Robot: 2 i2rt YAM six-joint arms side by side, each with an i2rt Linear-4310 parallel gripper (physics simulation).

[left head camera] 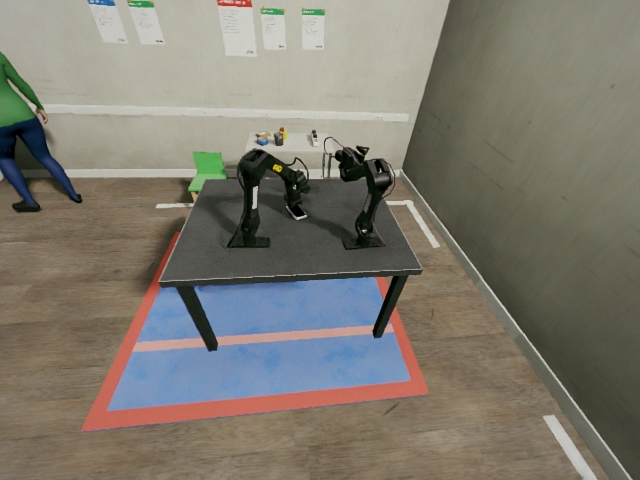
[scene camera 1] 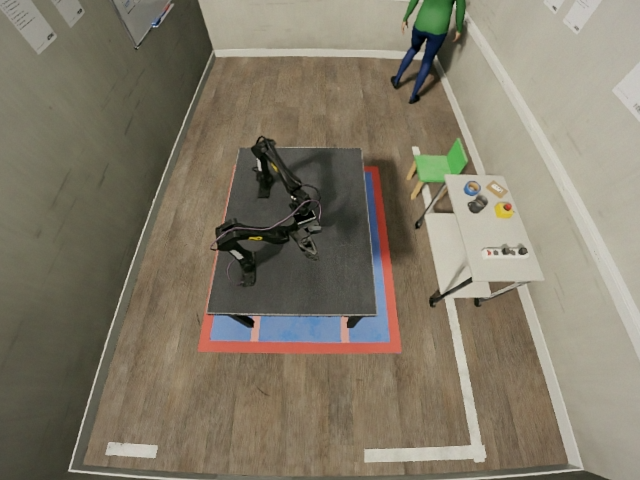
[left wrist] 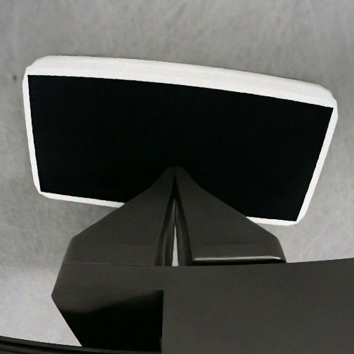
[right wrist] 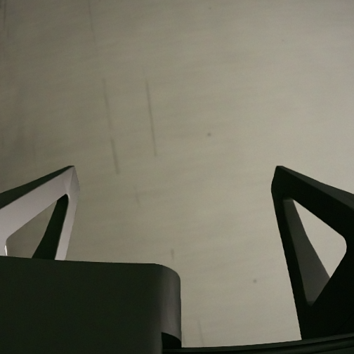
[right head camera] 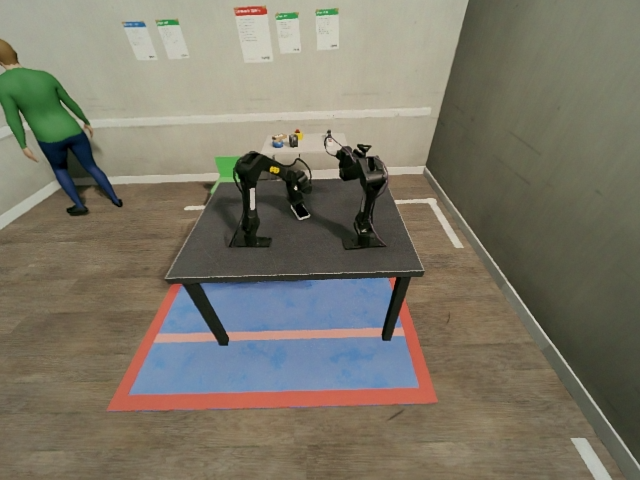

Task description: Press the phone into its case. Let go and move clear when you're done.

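The black phone (left head camera: pixel 298 211) (right head camera: pixel 301 211) (left wrist: pixel 175 130) lies inside the outline of its white case (left head camera: pixel 298 218) (left wrist: pixel 185 74) on the dark table. The case rim shows on all four sides in the left wrist view, widest along the upper side. How deep the phone sits in the case I cannot tell. My left gripper (left wrist: pixel 174 177) is shut on itself and empty; its tips are over the phone's near half, touching or just above it. My right gripper (right wrist: pixel 175 176) (scene camera 1: pixel 313 256) is open and empty, raised above the table and away from the phone.
The dark table (left head camera: pixel 289 263) (scene camera 1: pixel 330 289) carries both arms. In scene camera 1 the right arm reaches close beside the left gripper. A side table (scene camera 1: pixel 496 227) with small items and a green chair (scene camera 1: pixel 434 167) stand apart. A person (scene camera 1: pixel 432 20) stands near the wall.
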